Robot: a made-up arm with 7 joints.
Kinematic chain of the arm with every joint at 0, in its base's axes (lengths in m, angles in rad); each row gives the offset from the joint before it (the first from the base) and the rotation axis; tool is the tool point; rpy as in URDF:
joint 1: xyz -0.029 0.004 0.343 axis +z
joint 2: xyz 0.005 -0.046 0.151 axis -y
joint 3: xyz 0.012 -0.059 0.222 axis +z
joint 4: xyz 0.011 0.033 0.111 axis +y
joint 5: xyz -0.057 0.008 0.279 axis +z
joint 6: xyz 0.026 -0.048 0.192 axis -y
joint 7: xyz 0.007 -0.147 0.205 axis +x
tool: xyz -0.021 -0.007 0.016 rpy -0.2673 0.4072 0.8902
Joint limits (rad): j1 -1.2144..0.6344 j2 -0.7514..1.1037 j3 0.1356..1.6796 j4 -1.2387..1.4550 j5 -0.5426..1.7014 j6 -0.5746..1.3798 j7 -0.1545..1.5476
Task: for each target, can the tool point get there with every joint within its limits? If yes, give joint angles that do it. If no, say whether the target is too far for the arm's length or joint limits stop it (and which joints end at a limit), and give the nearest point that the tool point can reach.
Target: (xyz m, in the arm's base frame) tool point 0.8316 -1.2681 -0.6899
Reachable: no: too far | nearest point 0.3992 -0.6290 0.2316 | short by 1.202 m
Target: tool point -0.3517 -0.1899 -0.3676
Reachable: no: joint limits stop it (at a limit: joint 2, joint 3, joint 4, joint 5, joint 7) | nearest point -0.4767 -0.2650 0.0566 | short by 0.449 m
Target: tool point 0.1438 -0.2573 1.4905
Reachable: yes | joints 0.4157 -0.1500 1.2968 -0.5782 1.3580 -0.2215 0.6545
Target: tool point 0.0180 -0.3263 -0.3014
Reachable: no: joint limits stop it (at a limit: joint 1, joint 2, joint 4, joint 5) | nearest point -0.2254 -0.4390 0.0836 | short by 0.469 m
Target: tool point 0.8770 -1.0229 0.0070
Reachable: no: too far | nearest point 0.5504 -0.6527 0.3546 | short by 0.604 m
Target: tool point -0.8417 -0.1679 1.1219
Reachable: yes | joints -0.1743 0.8013 0.2876 -0.1939 0.2414 0.1917 0.4650
